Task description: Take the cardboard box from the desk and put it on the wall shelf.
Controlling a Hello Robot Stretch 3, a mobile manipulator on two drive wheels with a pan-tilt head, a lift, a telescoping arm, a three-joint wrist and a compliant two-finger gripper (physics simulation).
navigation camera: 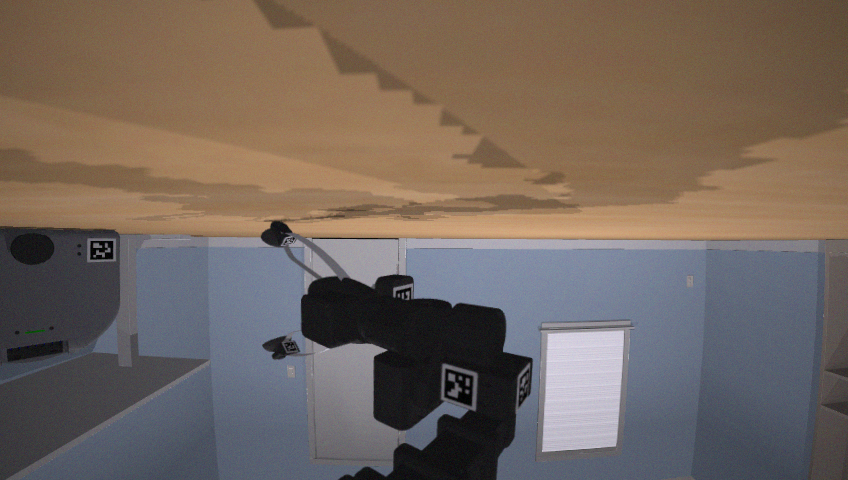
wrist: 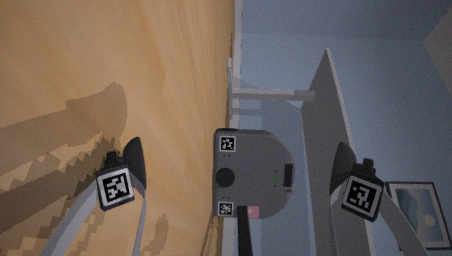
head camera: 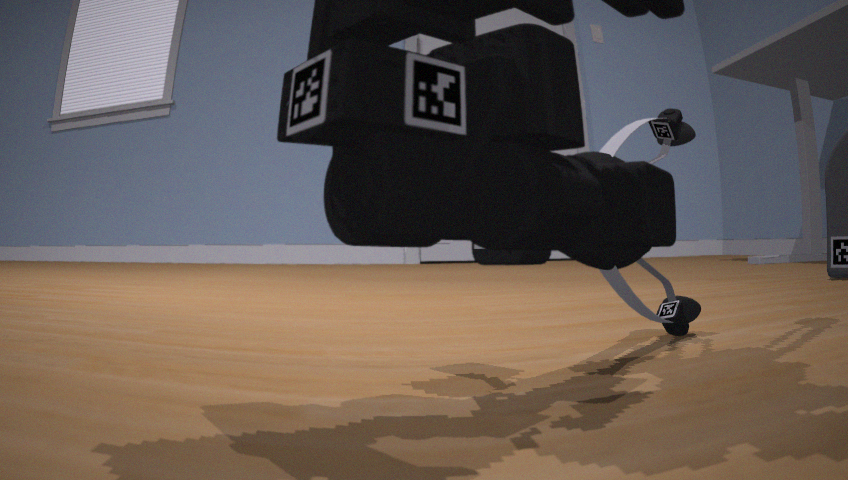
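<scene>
My gripper [head camera: 678, 221] [navigation camera: 277, 290] [wrist: 237, 158] is open, its two fingertips wide apart with no object between them. It is low, one fingertip close above the wooden floor. The desk [head camera: 785, 56] [navigation camera: 107, 395] [wrist: 324, 130] is seen from below, beyond the gripper, at the right in the head view. The cardboard box does not show in the current views; the desk's top surface is hidden. I cannot make out the wall shelf.
My base [head camera: 834, 208] [navigation camera: 65, 291] [wrist: 257, 150] stands on edge at floor level, so I look tipped over. A desk leg [head camera: 806, 166] [navigation camera: 127, 297] [wrist: 275, 94] stands near it. A door [navigation camera: 355, 410], a window [head camera: 121, 56] [navigation camera: 580, 389] and a picture [wrist: 420, 215] are at the walls.
</scene>
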